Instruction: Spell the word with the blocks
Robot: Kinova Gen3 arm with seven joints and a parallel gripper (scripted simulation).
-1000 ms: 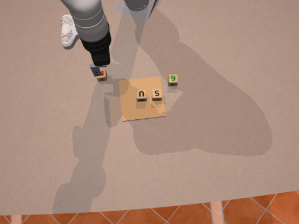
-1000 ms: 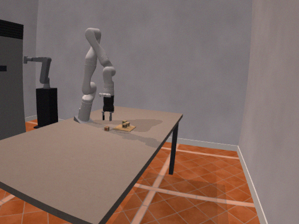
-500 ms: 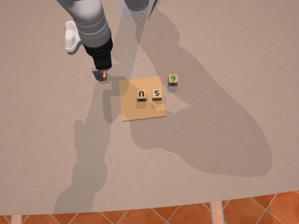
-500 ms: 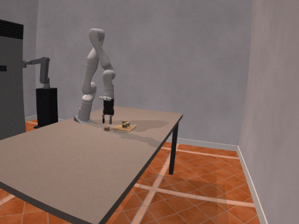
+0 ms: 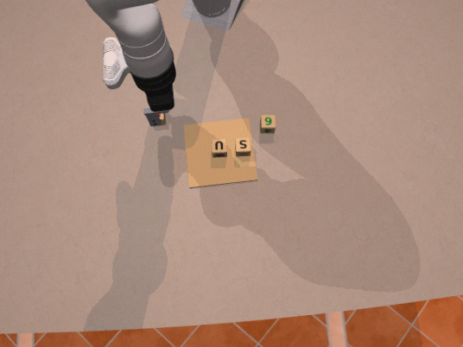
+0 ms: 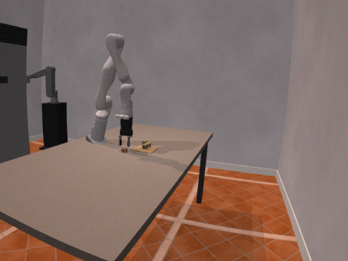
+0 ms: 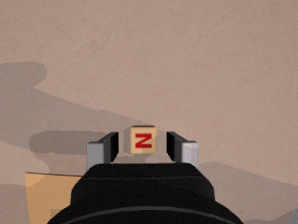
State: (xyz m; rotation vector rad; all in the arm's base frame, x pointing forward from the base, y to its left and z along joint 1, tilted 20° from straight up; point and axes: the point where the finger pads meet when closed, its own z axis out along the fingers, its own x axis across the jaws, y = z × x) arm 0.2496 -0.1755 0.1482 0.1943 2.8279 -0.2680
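The N block lies 40 mm below my hand. Round my hand: mat: 110 mm to the left, 110 mm ahead, 60 mm below; then U block: 110 mm to the left, 110 mm ahead, 40 mm below; then S block: 150 mm to the left, 120 mm ahead, 40 mm below.
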